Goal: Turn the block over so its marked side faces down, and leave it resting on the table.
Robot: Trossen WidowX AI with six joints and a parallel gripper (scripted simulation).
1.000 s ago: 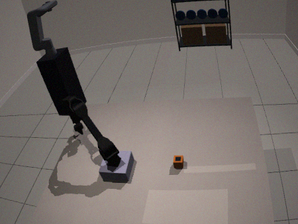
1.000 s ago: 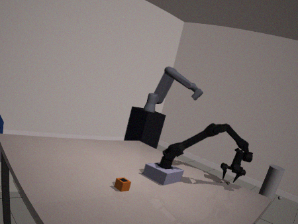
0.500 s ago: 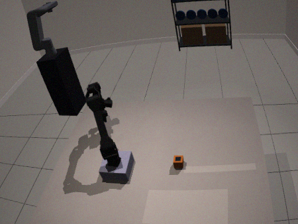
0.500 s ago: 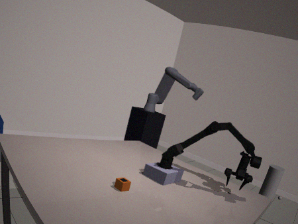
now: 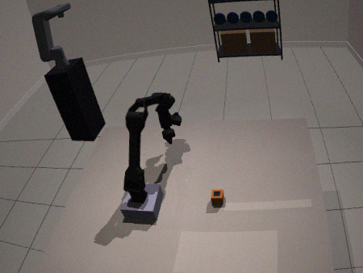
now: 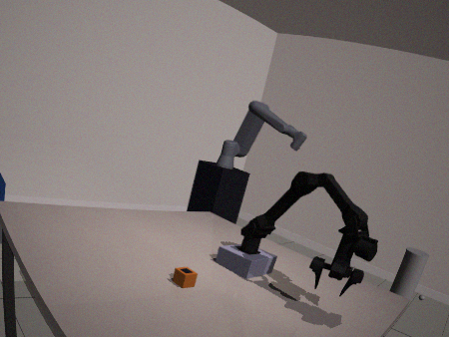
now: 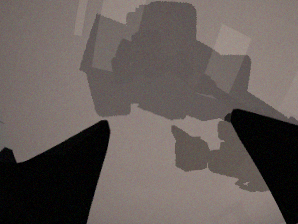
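Right now my gripper tip is 310 mm short of the block, 330 mm to the left of it and 40 mm above it.
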